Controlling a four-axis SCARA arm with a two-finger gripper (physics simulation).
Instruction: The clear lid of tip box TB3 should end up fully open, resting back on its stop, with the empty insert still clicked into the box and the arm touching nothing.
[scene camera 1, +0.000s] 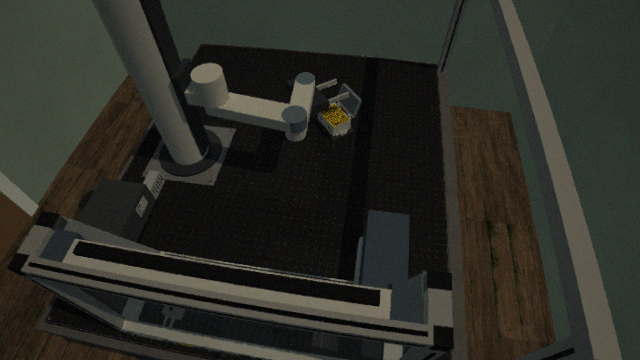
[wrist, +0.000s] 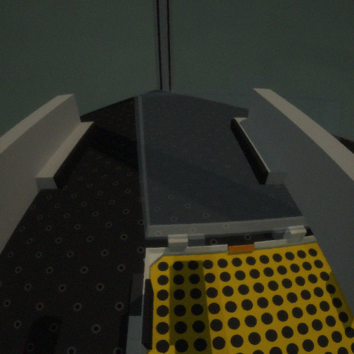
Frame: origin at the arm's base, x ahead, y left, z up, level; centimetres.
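Where they show: gripper, fingertip midpoint: (scene camera 1: 342, 87); arm's base, link origin: (scene camera 1: 191, 153).
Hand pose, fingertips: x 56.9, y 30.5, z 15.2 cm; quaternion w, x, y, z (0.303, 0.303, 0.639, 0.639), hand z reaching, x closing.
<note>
Things, the pixels of their top centre, and the offset from my fingertips. "pt": a spot on its surface instead.
- white tip box TB3, top centre: (scene camera 1: 334, 113) dx -2.0, dy -7.7, dz -7.4 cm
- clear lid, surface spot: (scene camera 1: 353, 104) pt dx +5.3, dy -5.1, dz -3.8 cm
- dark grey unit, surface spot: (scene camera 1: 117, 202) pt dx -66.8, dy -64.1, dz -2.5 cm
- blue-grey block, surface spot: (scene camera 1: 387, 245) pt dx +16.9, dy -84.2, dz +34.8 cm
- pale frame beam, top centre: (scene camera 1: 217, 277) dx -11.9, dy -95.4, dz +35.6 cm
The white tip box TB3 (scene camera 1: 341, 129) (wrist: 148, 260) stands on the dark perforated table. Its yellow insert with dark holes (scene camera 1: 334, 115) (wrist: 240, 302) sits in the box and looks level. The clear lid (scene camera 1: 353, 104) (wrist: 200, 165) is raised and leans back from the hinges (wrist: 178, 241) on the far side; whether it rests on its stop cannot be told. My gripper (scene camera 1: 342, 88) (wrist: 162, 107) is shut at its narrow setting, with a gap and nothing held between its long fingers. It is over the box's hinge side, and one finger overlaps the lid in both views; contact cannot be told.
The arm's forearm (scene camera 1: 250, 108) and column (scene camera 1: 150, 85) stand left of the box. A dark grey unit (scene camera 1: 117, 202) is at the left. A blue-grey block (scene camera 1: 387, 245) is at the front right, behind a pale frame beam (scene camera 1: 225, 285). A frame post (wrist: 164, 45) rises beyond the table.
</note>
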